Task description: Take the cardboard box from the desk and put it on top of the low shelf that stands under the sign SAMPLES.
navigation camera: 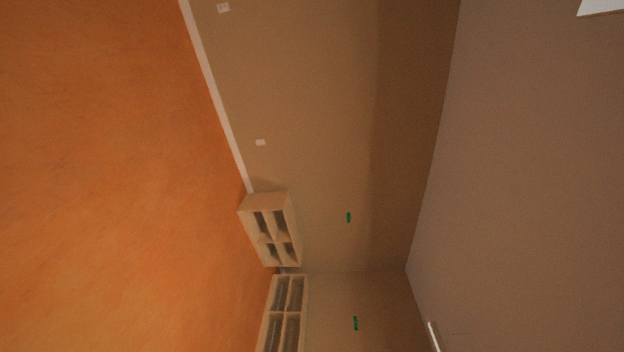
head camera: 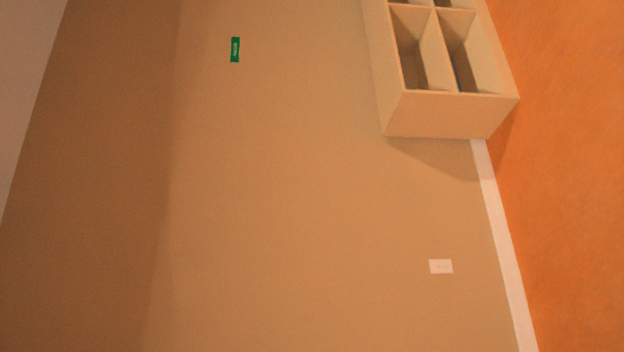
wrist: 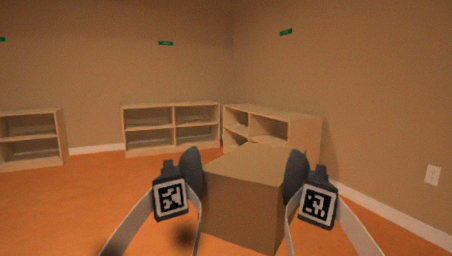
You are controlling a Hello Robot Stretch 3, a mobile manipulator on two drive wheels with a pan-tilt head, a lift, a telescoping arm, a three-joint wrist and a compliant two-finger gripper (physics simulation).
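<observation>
My gripper is shut on the cardboard box, a brown box held between the two dark fingertips in the wrist view. Three low shelves with open compartments stand by the walls: one at the right of the corner, one at the middle, and one at the left edge. Green signs hang above them: the right sign, the middle sign and the left sign. Their lettering is too small to read, so I cannot tell which says SAMPLES.
The orange floor lies before the shelves. A wall outlet is on the wall beside the right shelf. A white baseboard runs along that wall. The desk does not show.
</observation>
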